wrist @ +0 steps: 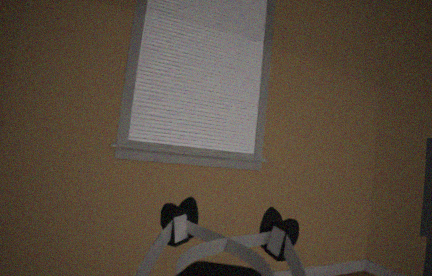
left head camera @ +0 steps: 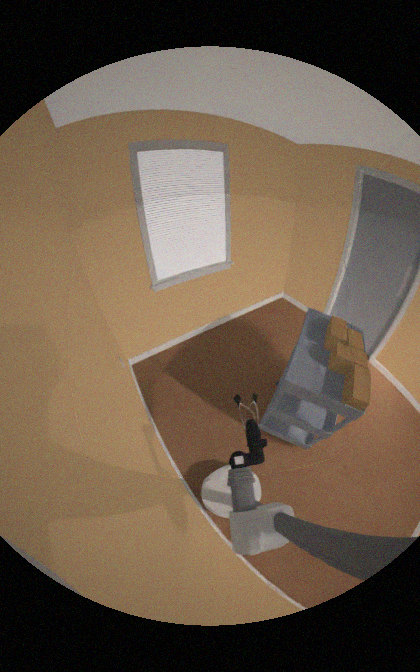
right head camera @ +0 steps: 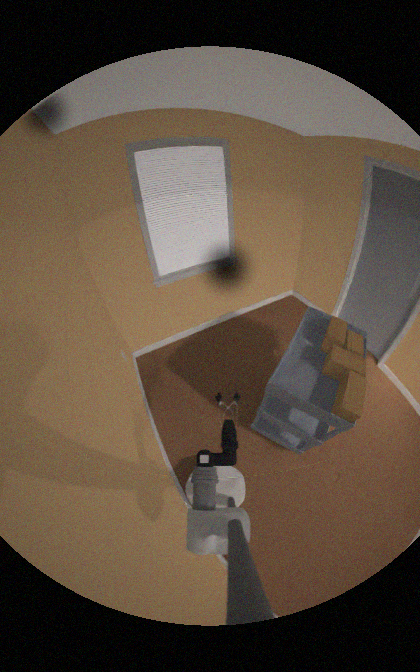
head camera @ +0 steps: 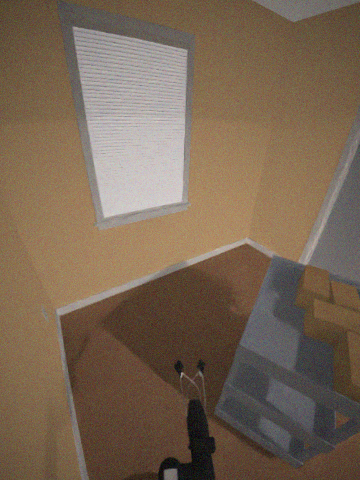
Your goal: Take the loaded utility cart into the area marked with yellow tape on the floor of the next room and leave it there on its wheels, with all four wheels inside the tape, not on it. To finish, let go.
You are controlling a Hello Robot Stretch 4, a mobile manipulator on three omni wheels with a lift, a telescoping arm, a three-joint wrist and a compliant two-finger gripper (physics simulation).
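Frame: origin at the robot's base, x ahead, y left, z up, level; centimetres.
Seen in the pictures: gripper, fingertip midpoint: (wrist: 229,219) (head camera: 189,359).
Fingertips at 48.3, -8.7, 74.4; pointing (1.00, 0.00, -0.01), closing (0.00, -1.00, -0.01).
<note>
A point is followed by its place in that frame, as x, y, z.
The blue-grey utility cart (head camera: 270,325) {58.7, -46.1, 76.6} (left head camera: 300,362) (right head camera: 295,372) stands on its wheels' side at the right of the head views, loaded with several brown boxes (head camera: 330,320) {50.6, -64.0, 88.4} (left head camera: 347,357) (right head camera: 342,362) along its far side. Its wheels are mostly hidden. My gripper (head camera: 190,367) (left head camera: 246,398) (right head camera: 228,397) (wrist: 229,219) {48.3, -8.7, 74.4} is open and empty, its fingertips well apart. It is left of the cart's near end, apart from it. The yellow tape area does not show in these views.
A doorway with a pale frame (head camera: 327,215) {175.9, -168.8, 74.9} (left head camera: 347,250) (right head camera: 358,240) is behind the cart at the right. A window (head camera: 140,130) {176.1, 14.8, 145.5} (left head camera: 187,215) (right head camera: 185,210) (wrist: 200,75) {175.6, 15.7, 124.5} is in the wall ahead. A wall with white baseboard runs close along my base's left side.
</note>
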